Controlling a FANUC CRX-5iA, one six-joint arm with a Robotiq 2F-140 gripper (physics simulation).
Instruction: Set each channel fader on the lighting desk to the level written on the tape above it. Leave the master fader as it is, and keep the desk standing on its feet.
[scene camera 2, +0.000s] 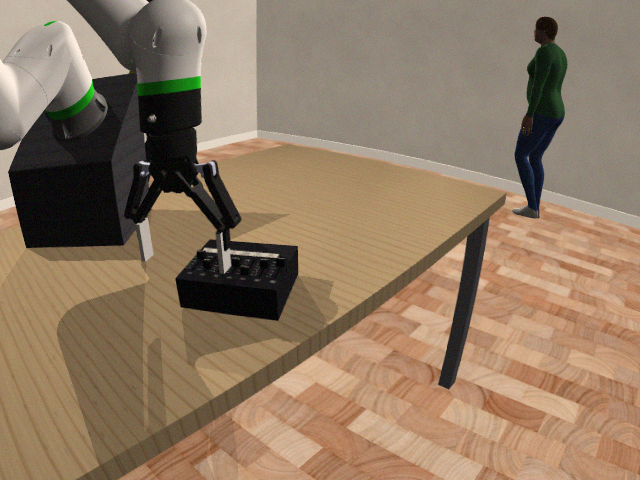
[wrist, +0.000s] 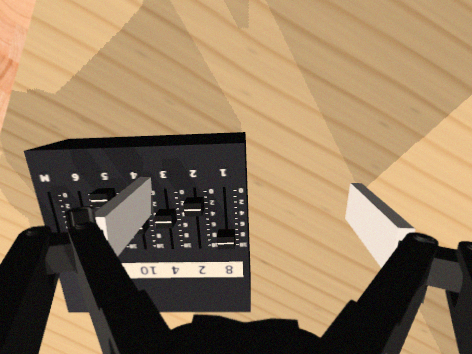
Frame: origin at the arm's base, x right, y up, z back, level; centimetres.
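Seen in the pictures: gripper, fingertip midpoint: (scene camera 2: 184, 263) (wrist: 248, 197); arm's base at its link origin: (scene camera 2: 79, 118).
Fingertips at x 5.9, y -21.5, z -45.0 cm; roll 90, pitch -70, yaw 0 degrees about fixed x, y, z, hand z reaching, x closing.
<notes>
Pixels of each thing's top centre, then the offset from my fingertips to it. "spot": a spot on its surface instead. Level surfaces: height alone.
- black lighting desk at its top centre: (wrist: 139, 246) (scene camera 2: 237, 253) dx -6.4, dy +0.8, dz -6.1 cm
- tape strip at a spot on its surface: (wrist: 187, 270) spot: dx -8.0, dy -0.5, dz -2.1 cm
- Fader 1 at its top centre: (wrist: 225, 243) (scene camera 2: 201, 251) dx -3.7, dy +0.8, dz -0.3 cm
- fader 2 at its top centre: (wrist: 192, 210) (scene camera 2: 206, 259) dx -2.1, dy +0.8, dz -3.4 cm
- fader 3 at its top centre: (wrist: 163, 222) dx -3.8, dy +0.8, dz -5.1 cm
- fader 5 at its top centre: (wrist: 98, 200) (scene camera 2: 244, 266) dx -3.9, dy +0.8, dz -9.8 cm
- table at its surface level: dy -6.0 cm
The black lighting desk (scene camera 2: 227, 299) (wrist: 200, 296) stands flat on the table; its labels appear upside down in the wrist view. The tape strip (wrist: 187, 270) reads 8, 2, 4, 10 for channels 1 to 4; the rest is hidden. Fader 1 (wrist: 226, 237) is near 8 to 9, fader 2 (wrist: 193, 206) near 2 to 3, fader 3 (wrist: 164, 218) near 5, fader 5 (wrist: 102, 197) near 0. Fader 4 is partly hidden; the knobs of 6 and M are hidden. My gripper (scene camera 2: 185, 263) (wrist: 248, 197) is open and empty, one finger low over the desk around channels 4 and 5, the other beyond the channel 1 side.
A large black box (scene camera 2: 67, 206) stands on the table (scene camera 2: 361, 206) behind the gripper at the left. Another white arm part (scene camera 2: 67, 67) hangs above it. The table's edge runs along the near right side. A person in green (scene camera 2: 549, 77) stands beyond the table.
</notes>
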